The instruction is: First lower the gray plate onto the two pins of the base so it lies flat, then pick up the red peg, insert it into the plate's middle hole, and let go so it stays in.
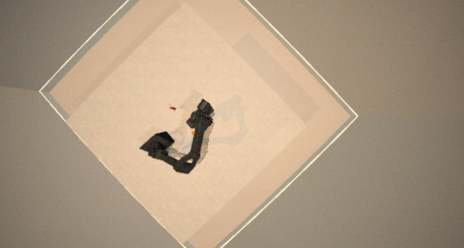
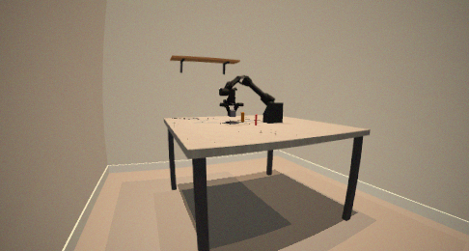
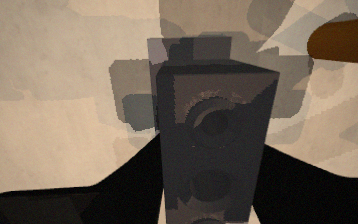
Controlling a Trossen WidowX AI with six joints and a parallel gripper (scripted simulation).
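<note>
My gripper tip is 5 cm above the base. Round my gripper tip: gray plate 3 cm above; red peg 19 cm to the left, 11 cm behind, 2 cm below; small orange part 12 cm behind, 4 cm to the right, 2 cm below.
</note>
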